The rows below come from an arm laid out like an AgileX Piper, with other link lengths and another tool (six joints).
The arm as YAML. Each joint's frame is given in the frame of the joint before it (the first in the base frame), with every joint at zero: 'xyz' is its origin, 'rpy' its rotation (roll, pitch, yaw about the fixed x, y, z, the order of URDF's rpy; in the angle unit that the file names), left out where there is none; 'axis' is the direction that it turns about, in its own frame. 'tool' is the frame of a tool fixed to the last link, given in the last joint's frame.
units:
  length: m
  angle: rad
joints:
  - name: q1
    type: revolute
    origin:
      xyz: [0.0, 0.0, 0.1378]
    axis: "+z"
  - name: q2
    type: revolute
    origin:
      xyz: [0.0, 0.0, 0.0]
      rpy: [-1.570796, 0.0, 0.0]
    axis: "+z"
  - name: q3
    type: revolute
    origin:
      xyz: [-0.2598, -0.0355, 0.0]
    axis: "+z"
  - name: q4
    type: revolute
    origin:
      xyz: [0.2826, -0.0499, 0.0]
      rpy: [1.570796, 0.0, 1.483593]
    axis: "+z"
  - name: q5
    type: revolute
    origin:
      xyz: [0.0, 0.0, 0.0]
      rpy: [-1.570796, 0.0, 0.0]
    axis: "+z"
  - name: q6
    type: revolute
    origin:
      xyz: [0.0, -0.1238, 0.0]
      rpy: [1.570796, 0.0, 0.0]
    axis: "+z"
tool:
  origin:
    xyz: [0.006, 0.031, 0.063]
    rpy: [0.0, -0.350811, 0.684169]
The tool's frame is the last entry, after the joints.
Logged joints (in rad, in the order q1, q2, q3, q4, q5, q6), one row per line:
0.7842 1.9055 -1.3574 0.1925 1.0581 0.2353
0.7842 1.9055 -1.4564 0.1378 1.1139 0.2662
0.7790 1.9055 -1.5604 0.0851 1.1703 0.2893
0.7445 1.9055 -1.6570 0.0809 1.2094 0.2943
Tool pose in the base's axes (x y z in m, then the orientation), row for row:
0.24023 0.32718 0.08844 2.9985 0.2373 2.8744
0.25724 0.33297 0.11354 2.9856 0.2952 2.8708
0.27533 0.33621 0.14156 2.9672 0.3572 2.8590
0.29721 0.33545 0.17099 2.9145 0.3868 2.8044
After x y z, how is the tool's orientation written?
As angles about the fixed x, y, z axes (roll, pitch, yaw), in radians.
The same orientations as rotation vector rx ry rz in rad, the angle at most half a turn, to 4 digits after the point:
0.3597 2.8611 0.1590
0.3487 2.8027 0.1620
0.3455 2.7379 0.1687
0.3959 2.6872 0.2160

